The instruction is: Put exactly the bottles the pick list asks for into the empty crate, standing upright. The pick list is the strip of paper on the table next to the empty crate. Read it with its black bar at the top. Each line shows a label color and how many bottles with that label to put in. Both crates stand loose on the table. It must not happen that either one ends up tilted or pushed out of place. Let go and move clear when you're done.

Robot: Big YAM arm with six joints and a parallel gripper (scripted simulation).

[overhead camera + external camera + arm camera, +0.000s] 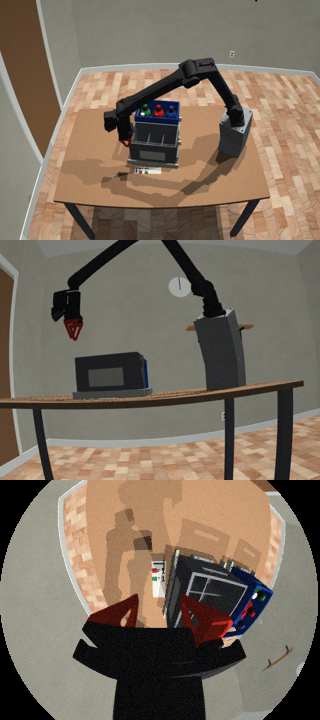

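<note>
Now: the red-labelled bottle 12 cm behind my hand, 34 cm to the right of it and 16 cm below it. Round my hand: pick list 9 cm behind, 1 cm to the right, 25 cm below; then grey crate 13 cm behind, 15 cm to the right, 17 cm below; then green-labelled bottle 4 cm behind, 43 cm to the right, 16 cm below.
</note>
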